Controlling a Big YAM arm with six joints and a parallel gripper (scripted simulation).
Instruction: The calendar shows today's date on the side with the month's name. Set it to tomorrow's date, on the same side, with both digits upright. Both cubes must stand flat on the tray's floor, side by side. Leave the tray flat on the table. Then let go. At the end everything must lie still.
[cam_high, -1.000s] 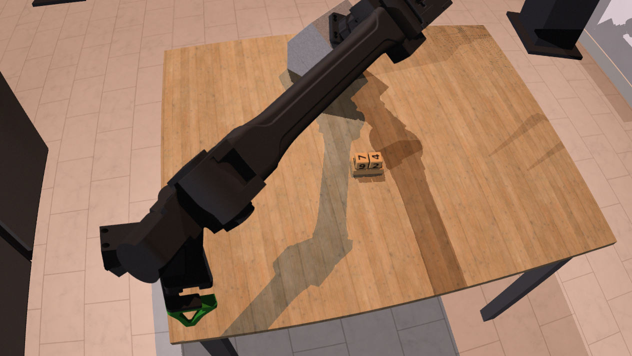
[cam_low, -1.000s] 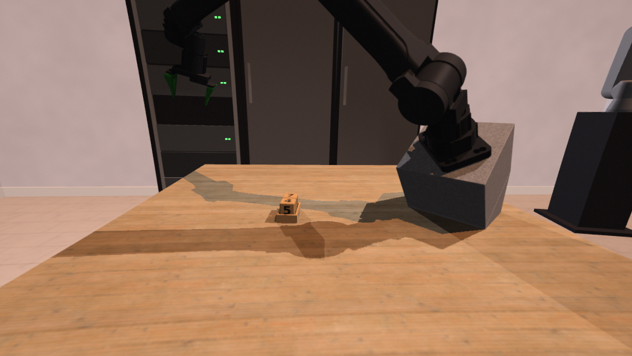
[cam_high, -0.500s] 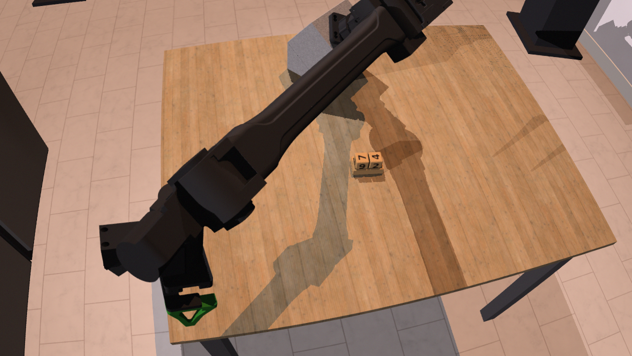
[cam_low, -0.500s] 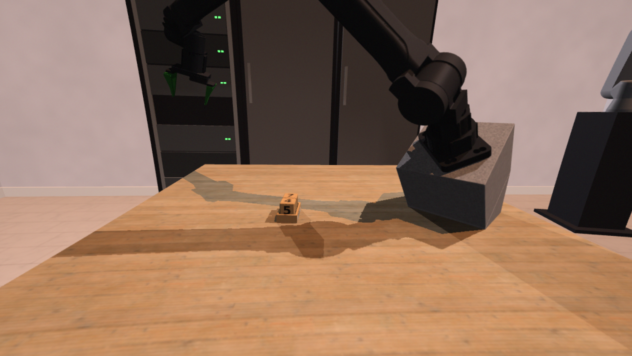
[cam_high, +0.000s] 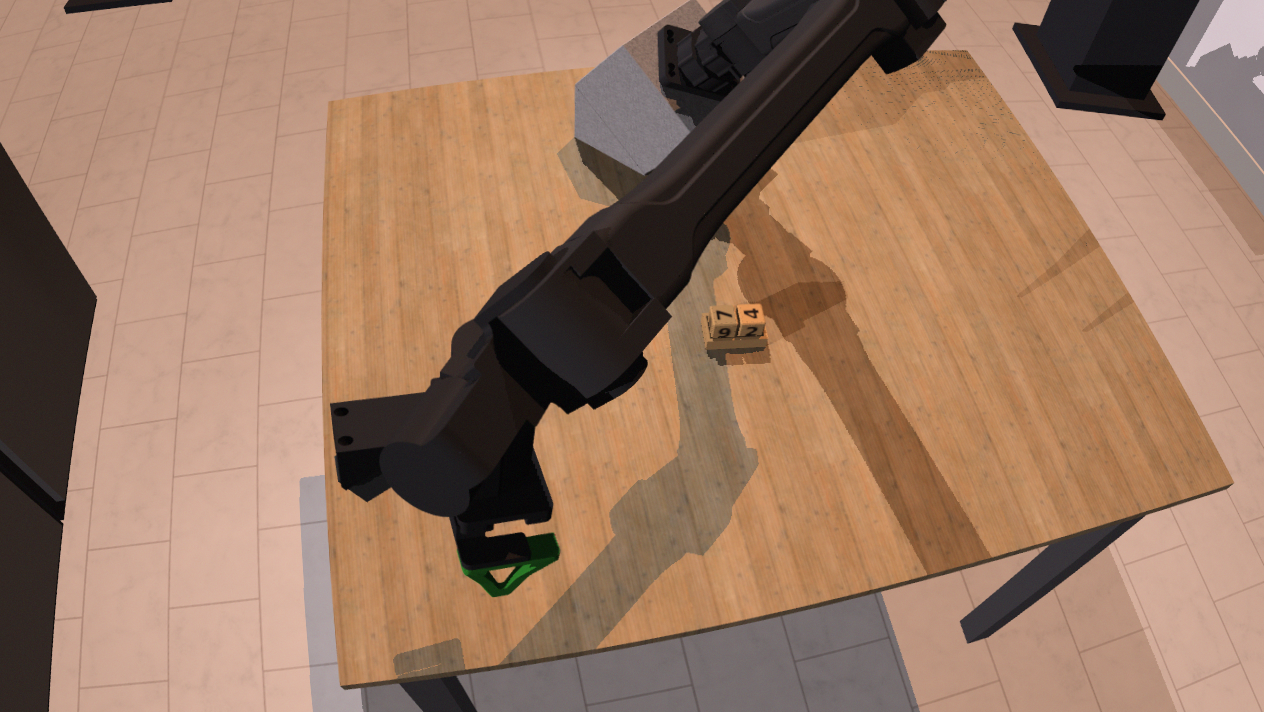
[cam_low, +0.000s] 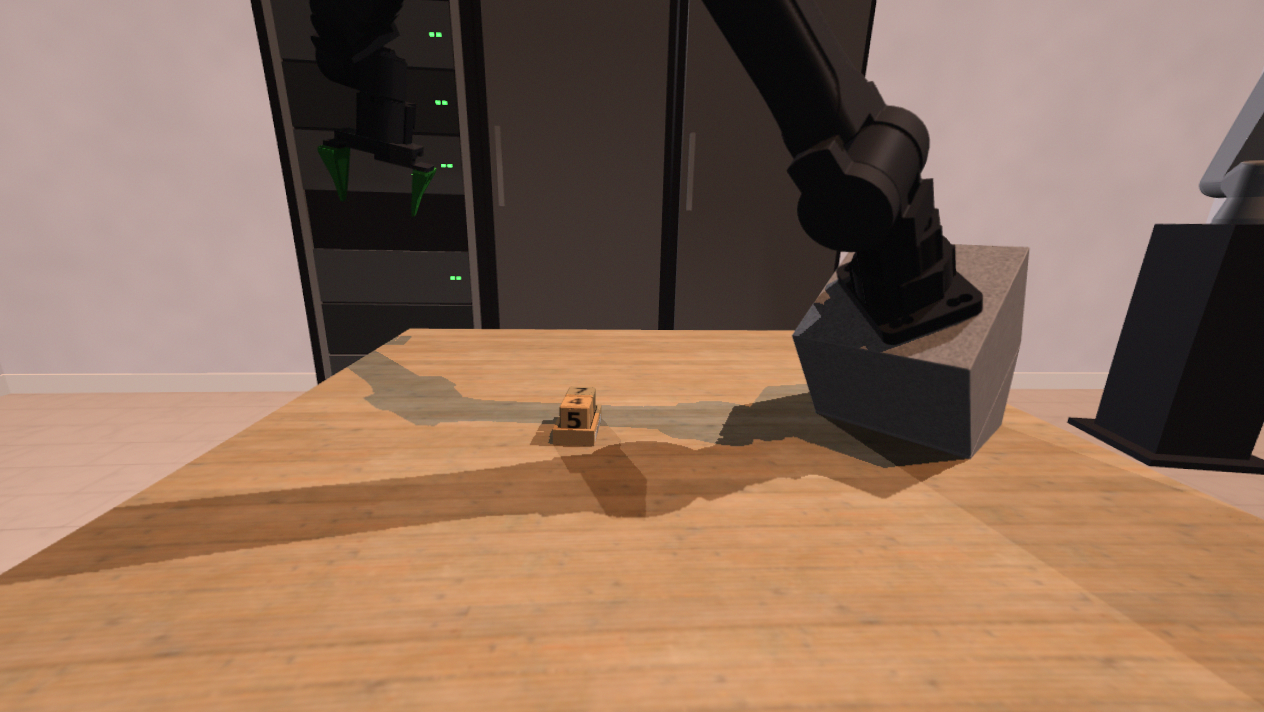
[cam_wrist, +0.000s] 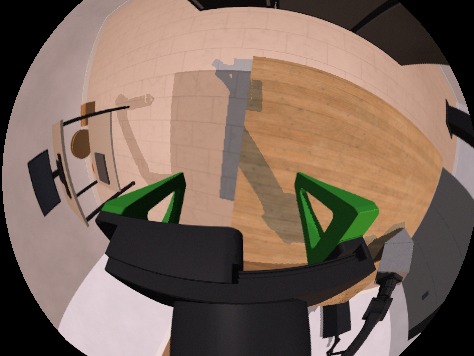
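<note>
Right now the cube is 360 mm behind my hand, 280 mm to the left of it and 210 mm below it. Round my hand: wooden calendar tray (360 mm behind, 260 mm to the left, 220 mm below).
</note>
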